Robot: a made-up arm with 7 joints.
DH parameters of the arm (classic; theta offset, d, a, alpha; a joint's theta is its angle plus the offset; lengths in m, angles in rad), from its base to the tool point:
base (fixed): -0.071 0 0 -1.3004
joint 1: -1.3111 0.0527 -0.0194 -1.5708
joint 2: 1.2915 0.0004 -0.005 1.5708
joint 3: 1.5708 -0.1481 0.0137 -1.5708
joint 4: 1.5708 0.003 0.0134 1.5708
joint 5: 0 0.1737 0.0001 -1.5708
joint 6: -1.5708 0 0.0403 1.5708
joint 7: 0 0 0 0
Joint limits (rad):
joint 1: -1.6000..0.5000
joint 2: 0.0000..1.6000
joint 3: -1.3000..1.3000
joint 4: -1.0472..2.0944
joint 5: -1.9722..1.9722
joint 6: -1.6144..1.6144
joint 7: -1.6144..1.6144
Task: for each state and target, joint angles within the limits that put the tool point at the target. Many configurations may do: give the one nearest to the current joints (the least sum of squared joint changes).
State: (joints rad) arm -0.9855 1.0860 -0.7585 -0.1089 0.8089 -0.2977 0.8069
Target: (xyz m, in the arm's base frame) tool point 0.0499 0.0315 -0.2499
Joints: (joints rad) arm -0.2408 0.9683 -1.3000 -0.1357 0.8377 -0.3848 0.8069
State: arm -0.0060 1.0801 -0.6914 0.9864 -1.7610 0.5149 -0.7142
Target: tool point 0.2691 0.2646 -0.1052
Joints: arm -0.8073 1.1252 -0.4675 0.8762 -1.7669 0.3690 -0.7142
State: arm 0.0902 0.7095 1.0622 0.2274 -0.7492 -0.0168 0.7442
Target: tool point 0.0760 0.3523 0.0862
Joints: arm -0.0068 1.1962 1.3000 0.3709 -0.7528 -0.0429 0.7442
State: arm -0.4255 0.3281 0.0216 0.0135 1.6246 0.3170 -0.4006
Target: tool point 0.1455 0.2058 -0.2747
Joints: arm -0.1526 0.4179 0.1345 0.7032 1.5840 0.2726 -0.4006
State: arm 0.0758 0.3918 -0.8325 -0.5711 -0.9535 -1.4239 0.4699
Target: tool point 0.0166 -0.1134 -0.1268
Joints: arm 0.4312 0.0000 -1.3000 -0.2412 -0.6857 -1.1175 0.4699
